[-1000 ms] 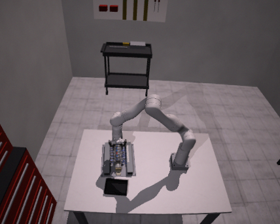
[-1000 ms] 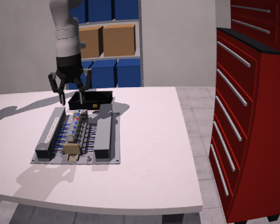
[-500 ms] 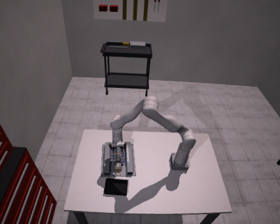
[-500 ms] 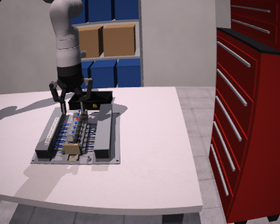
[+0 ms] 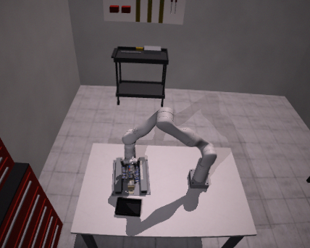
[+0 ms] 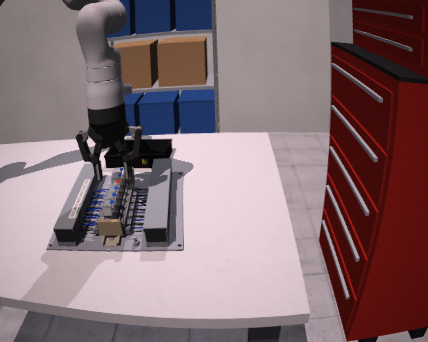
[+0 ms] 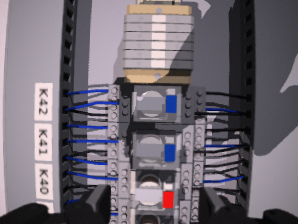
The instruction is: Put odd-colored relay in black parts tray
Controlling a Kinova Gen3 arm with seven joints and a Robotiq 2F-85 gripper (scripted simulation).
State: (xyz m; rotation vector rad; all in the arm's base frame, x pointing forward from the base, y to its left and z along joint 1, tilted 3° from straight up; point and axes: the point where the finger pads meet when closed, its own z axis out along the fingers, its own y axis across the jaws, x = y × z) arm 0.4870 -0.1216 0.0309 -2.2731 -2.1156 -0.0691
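The red-button relay is 40 mm below my hand. Also, from my hand: black parts tray 40 mm ahead, 270 mm to the left, 70 mm below.
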